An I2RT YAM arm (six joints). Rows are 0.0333 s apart.
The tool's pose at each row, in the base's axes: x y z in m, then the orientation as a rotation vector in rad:
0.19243 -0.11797 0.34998 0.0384 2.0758 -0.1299
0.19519 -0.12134 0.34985 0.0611 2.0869 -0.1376
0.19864 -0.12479 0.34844 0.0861 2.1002 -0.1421
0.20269 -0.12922 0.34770 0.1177 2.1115 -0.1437
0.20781 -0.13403 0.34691 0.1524 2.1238 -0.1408
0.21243 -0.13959 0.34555 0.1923 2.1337 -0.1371
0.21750 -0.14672 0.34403 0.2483 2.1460 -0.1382
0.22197 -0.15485 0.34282 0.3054 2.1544 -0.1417
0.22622 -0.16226 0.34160 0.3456 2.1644 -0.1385
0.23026 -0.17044 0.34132 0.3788 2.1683 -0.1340
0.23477 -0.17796 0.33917 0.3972 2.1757 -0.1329
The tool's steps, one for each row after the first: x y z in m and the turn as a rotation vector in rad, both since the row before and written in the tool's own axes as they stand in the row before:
-0.00114 -0.00311 0.00283 0.0146 0.0126 0.0124
-0.00044 -0.00297 0.00409 0.0132 0.0150 0.0151
-0.00144 -0.00386 0.00443 0.0138 0.0137 0.0210
-0.00210 -0.00398 0.00545 0.0117 0.0152 0.0248
-0.00157 -0.00466 0.00547 0.0132 0.0137 0.0289
-0.00202 -0.00599 0.00623 0.0230 0.0182 0.0380
-0.00241 -0.00688 0.00587 0.0250 0.0152 0.0380
-0.00251 -0.00600 0.00567 0.0137 0.0156 0.0281
-0.00357 -0.00662 0.00518 0.0098 0.0091 0.0244
-0.00238 -0.00578 0.00651 0.0067 0.0102 0.0121

